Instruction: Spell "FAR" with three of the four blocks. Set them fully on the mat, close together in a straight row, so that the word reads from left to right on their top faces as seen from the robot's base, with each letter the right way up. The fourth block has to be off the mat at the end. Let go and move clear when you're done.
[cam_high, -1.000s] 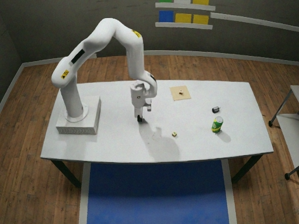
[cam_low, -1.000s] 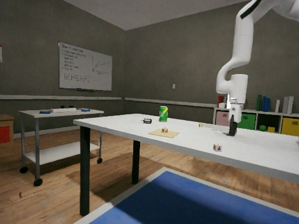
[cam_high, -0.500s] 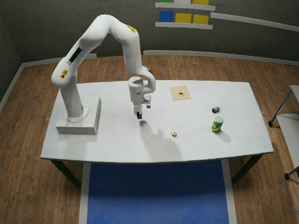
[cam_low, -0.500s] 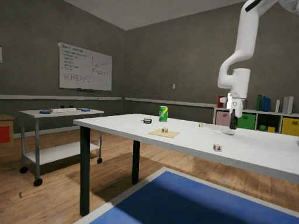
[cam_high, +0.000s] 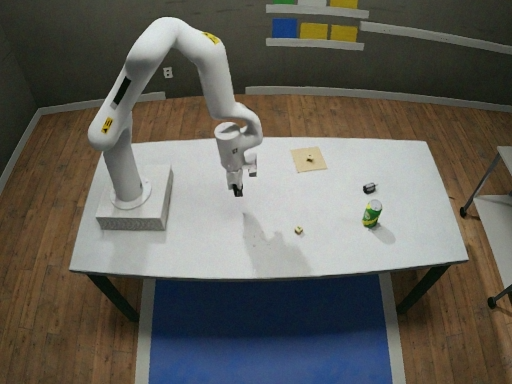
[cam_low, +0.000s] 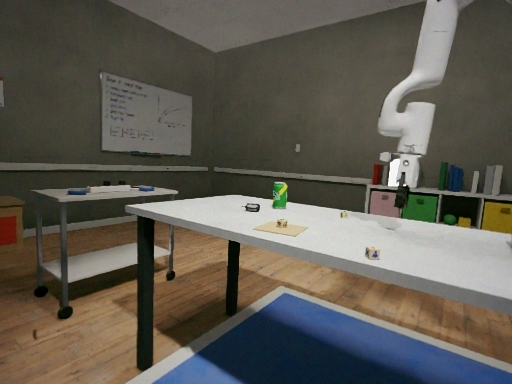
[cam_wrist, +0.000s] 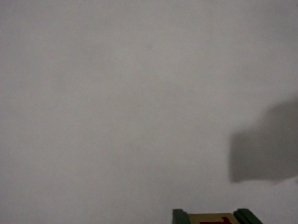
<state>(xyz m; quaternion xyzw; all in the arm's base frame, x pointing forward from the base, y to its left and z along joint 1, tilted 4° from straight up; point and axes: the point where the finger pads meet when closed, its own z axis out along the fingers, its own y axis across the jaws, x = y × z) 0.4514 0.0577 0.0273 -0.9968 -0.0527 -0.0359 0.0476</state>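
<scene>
My hand is 30 cm to the right of the tan mat, 26 cm short of it and 11 cm above it. The rest, counted from my hand: green soda can: 54 cm ahead, 5 cm below, 1 cm to the right; then small black object: 55 cm ahead, 16 cm to the left, 9 cm below.
</scene>
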